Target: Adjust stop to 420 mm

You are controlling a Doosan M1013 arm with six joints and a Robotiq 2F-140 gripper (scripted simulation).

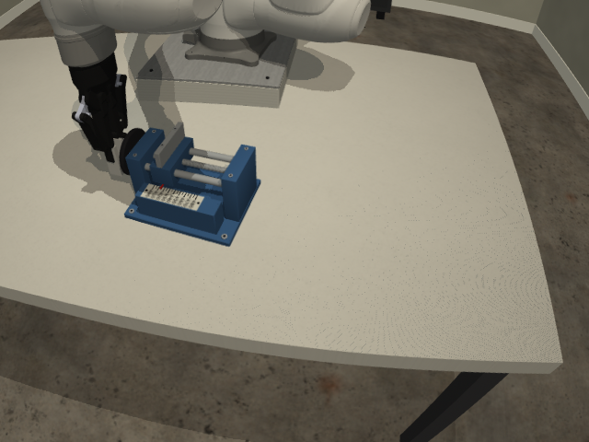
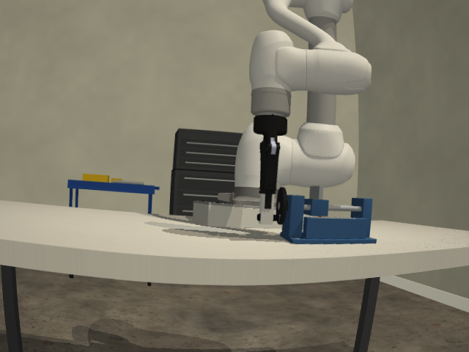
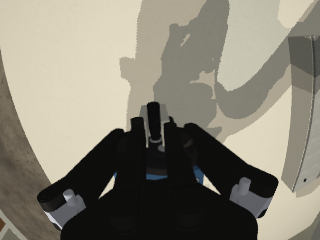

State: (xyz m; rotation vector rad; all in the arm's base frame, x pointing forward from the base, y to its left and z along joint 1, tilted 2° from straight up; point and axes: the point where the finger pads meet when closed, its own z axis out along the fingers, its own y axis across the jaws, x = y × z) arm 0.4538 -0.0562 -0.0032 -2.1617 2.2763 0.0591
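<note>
The black handwheel is 2 cm to the left of my hand and 1 cm below it. From my hand the other things lie so: stop block: 1 cm ahead, 11 cm to the left, 2 cm above.
</note>
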